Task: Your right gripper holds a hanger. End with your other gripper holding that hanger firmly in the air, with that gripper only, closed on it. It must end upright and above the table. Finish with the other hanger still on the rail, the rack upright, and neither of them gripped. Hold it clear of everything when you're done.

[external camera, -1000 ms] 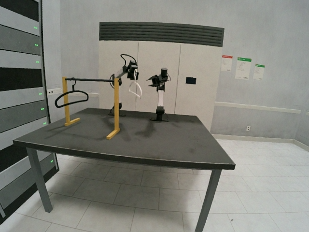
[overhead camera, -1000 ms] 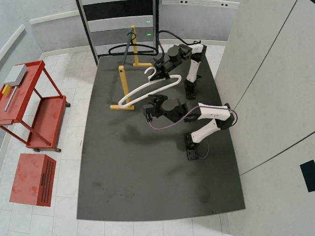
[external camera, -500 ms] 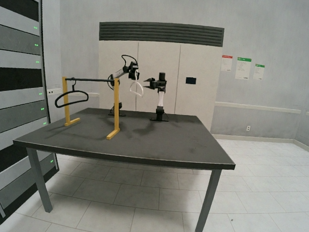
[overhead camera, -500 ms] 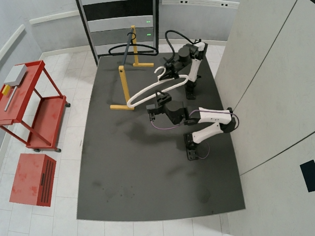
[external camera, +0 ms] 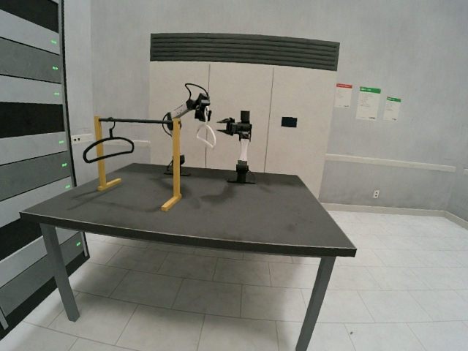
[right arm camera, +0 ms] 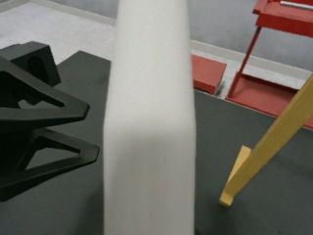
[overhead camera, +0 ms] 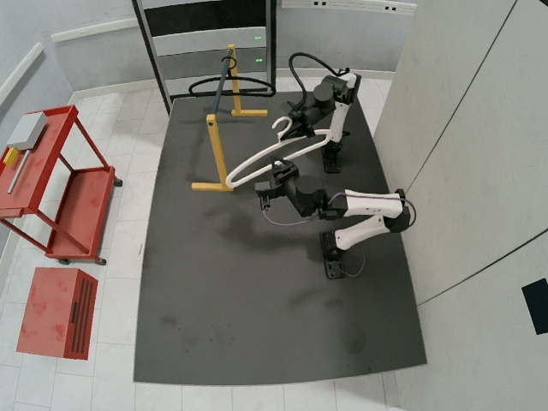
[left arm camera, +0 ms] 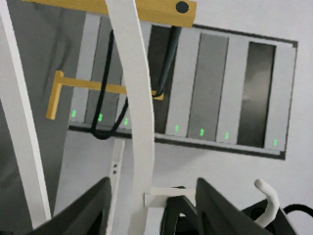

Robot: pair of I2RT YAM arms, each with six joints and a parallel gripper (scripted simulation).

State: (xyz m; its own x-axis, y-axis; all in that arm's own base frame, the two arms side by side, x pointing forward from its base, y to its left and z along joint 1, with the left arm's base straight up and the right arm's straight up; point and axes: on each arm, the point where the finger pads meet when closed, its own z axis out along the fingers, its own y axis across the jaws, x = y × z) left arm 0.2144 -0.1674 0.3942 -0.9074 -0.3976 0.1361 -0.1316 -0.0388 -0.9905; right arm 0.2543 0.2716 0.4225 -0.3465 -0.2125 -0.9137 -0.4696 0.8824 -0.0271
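Note:
Right now the white hanger is 20 mm behind my left hand and 80 mm to the right of it. From my left hand the other things lie so: black hanger 240 mm ahead, 550 mm to the right, 80 mm below; then yellow rack 230 mm ahead, 400 mm to the right, 180 mm below.

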